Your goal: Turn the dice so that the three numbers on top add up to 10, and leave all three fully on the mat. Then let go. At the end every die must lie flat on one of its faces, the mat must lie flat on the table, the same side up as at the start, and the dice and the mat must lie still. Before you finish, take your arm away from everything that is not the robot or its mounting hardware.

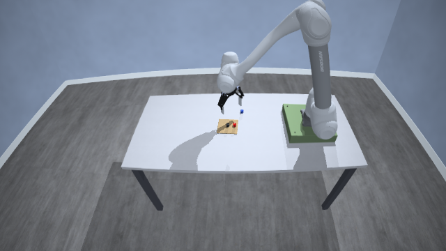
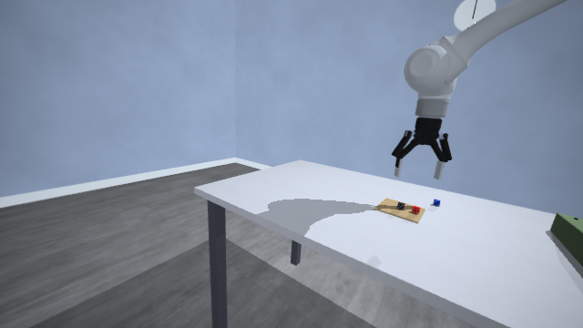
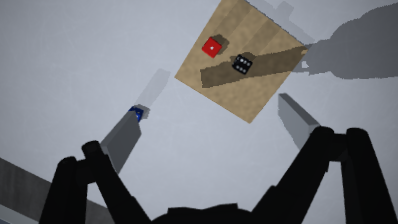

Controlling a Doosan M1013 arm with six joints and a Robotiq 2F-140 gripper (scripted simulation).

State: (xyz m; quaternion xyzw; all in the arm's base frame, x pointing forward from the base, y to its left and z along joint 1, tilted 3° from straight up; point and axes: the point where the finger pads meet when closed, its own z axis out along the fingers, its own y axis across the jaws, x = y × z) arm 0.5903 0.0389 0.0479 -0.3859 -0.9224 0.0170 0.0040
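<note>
Right now the blue die is 6 cm behind my hand, 11 cm to the right of it and 11 cm below it. From my hand the other things lie so: black die: 2 cm ahead, 6 cm to the left, 11 cm below; then tan mat: 2 cm ahead, 6 cm to the left, 12 cm below; then red die: 3 cm behind, 5 cm to the left, 11 cm below.
</note>
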